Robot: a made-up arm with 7 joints.
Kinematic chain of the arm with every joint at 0, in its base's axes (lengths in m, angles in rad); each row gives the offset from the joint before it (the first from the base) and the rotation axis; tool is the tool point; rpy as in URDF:
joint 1: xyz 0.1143 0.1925 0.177 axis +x
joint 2: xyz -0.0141 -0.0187 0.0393 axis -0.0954 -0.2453 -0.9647
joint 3: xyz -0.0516 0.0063 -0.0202 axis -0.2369 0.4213 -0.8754
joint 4: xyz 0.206 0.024 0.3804 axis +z
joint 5: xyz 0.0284 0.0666 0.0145 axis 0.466 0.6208 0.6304
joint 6: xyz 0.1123 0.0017 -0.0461 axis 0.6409 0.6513 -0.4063
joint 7: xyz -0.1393 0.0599 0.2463 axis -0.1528 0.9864 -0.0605
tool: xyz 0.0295 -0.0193 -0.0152 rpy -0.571 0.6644 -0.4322
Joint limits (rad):
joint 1: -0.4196..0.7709
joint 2: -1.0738..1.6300
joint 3: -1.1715..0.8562
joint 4: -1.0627..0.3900
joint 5: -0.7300..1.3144
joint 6: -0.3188..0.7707
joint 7: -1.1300..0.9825
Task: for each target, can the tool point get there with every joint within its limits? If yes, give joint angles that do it. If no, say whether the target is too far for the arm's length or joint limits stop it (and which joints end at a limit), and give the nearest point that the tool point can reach.
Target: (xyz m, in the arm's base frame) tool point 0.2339 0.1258 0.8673
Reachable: yes | joints 0.0426 0.7083 -0.2808 -0.0881 0.0964 0.6601 -0.3731
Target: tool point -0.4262 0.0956 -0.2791
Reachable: no: joint limits stop it (at a limit: joint 1, joint 2, joint 3, joint 5, joint 6) | nearest point -0.3285 -0.2833 0.2042 | short by 0.622 m
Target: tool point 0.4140 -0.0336 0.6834
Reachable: yes | joints 0.0509 0.2583 0.3951 -0.6181 1.1135 0.0989 0.2810
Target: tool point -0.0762 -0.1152 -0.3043
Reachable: no: joint limits stop it (at a limit: joint 1, joint 3, joint 5, joint 6) | nearest point -0.0543 -0.4277 0.0782 | short by 0.494 m
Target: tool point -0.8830 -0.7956 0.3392
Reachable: no: too far | nearest point -0.3046 -0.3459 0.3104 | short by 0.733 m
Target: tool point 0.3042 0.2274 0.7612
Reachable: yes | joints 0.3758 -0.4892 0.2397 -0.0763 -0.5103 -0.0762 -0.6722
